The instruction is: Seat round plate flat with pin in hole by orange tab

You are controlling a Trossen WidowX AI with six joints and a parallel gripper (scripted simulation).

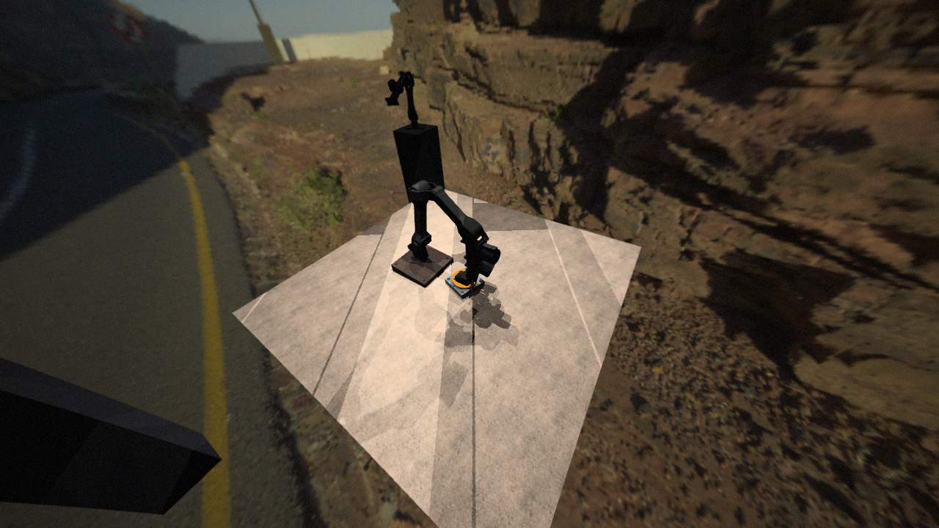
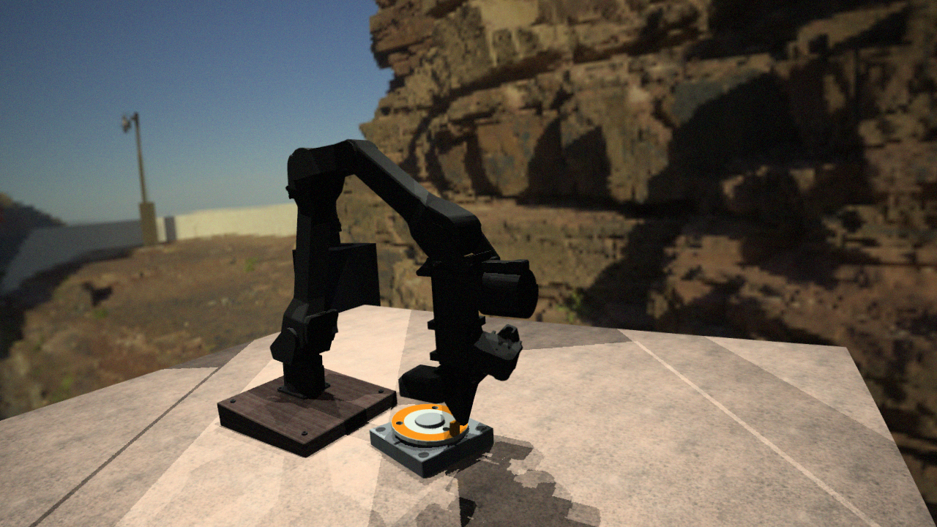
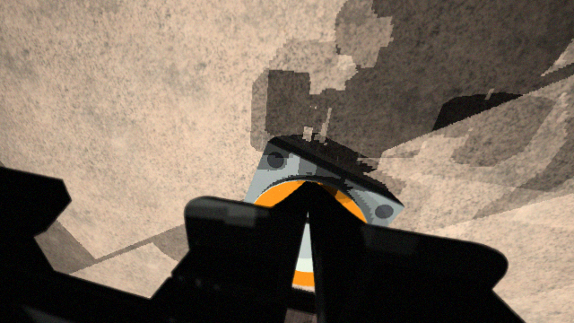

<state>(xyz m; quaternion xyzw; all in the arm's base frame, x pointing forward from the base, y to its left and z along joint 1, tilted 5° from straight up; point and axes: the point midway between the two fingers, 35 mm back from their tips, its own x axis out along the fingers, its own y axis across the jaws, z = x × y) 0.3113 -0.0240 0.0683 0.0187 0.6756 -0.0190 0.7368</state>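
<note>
Now: the round plate 30 mm behind my gripper tip and 10 mm to the right of it.
</note>
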